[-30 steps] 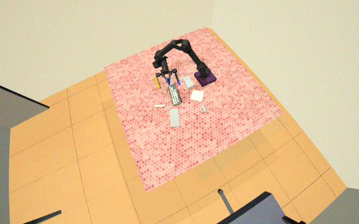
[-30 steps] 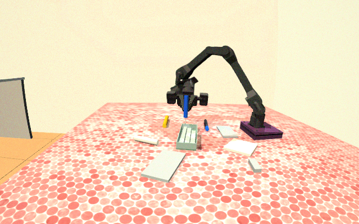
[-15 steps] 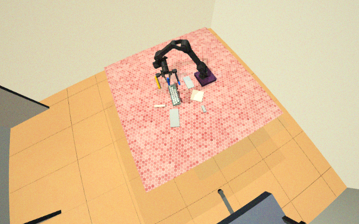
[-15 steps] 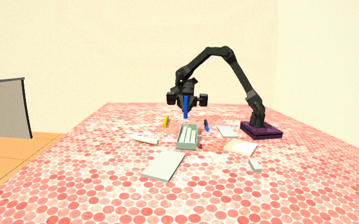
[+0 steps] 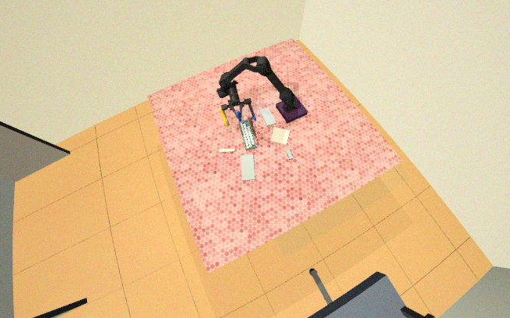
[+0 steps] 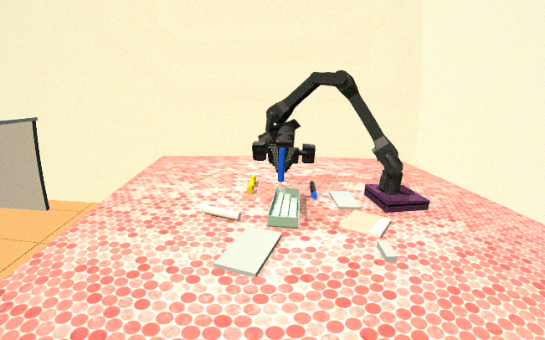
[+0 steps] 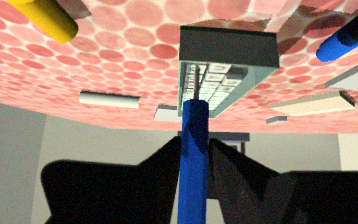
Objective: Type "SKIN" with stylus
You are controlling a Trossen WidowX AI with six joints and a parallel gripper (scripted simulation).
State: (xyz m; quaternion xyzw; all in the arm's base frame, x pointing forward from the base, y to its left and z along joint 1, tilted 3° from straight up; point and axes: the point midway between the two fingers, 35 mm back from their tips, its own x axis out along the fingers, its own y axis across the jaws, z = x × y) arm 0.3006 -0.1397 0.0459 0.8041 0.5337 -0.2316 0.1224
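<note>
Now: the stylus 10 mm below my gripper tip. Also, from my gripper tip: yellow marker: 120 mm to the right, 70 mm below, 50 mm ahead; white cylinder: 180 mm ahead, 100 mm to the left, 70 mm below; blue-and-black pen: 110 mm behind, 70 mm below, 10 mm to the right.
</note>
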